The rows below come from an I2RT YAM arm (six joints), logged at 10 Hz.
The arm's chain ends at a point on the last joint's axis. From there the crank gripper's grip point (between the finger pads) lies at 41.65 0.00 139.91 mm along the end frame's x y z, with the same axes.
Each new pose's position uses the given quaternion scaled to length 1; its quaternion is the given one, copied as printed.
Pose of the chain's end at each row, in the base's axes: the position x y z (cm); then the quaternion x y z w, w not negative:
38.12 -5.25 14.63 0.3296 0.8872 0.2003 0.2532
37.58 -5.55 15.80 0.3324 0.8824 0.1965 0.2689
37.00 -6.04 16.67 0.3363 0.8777 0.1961 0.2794
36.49 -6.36 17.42 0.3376 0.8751 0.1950 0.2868
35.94 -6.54 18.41 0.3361 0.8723 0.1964 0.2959
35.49 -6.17 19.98 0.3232 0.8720 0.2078 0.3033
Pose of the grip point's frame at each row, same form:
43.53 0.25 2.23 0.3296 0.8872 0.2003 0.2532
43.40 -0.32 3.48 0.3324 0.8824 0.1965 0.2689
43.14 -0.94 4.45 0.3363 0.8777 0.1961 0.2794
42.82 -1.37 5.25 0.3376 0.8751 0.1950 0.2868
42.51 -1.60 6.35 0.3361 0.8723 0.1964 0.2959
42.24 -0.97 8.13 0.3232 0.8720 0.2078 0.3033

